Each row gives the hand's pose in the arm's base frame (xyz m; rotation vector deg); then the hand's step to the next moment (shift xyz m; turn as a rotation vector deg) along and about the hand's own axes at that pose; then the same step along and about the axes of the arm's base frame.
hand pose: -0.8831 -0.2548 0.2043 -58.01 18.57 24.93
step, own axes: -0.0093 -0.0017 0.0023 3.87 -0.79 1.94
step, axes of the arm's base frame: -0.0071 -0.0006 0.0066 3.87 2.09 -0.21
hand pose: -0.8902 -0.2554 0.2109 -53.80 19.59 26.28
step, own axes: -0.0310 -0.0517 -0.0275 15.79 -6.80 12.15
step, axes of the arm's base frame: -0.0020 -0.0561 0.0352 17.97 10.24 3.92
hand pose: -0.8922 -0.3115 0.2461 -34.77 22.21 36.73
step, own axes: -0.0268 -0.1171 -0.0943 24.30 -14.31 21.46
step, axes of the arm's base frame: 0.0427 -0.1462 -0.0109 30.59 15.04 9.67
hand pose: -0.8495 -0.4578 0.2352 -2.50 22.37 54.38
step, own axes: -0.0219 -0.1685 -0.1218 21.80 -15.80 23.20
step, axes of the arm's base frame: 0.0859 -0.1411 -0.1281 31.02 12.57 11.95
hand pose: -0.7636 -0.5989 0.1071 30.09 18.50 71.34
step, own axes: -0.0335 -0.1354 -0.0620 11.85 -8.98 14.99
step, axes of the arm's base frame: 0.0683 -0.0499 -0.1271 18.38 6.27 8.28
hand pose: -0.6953 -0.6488 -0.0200 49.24 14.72 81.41
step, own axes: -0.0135 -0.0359 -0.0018 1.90 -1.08 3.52
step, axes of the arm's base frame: 0.0235 -0.0089 -0.0291 3.38 0.57 2.33
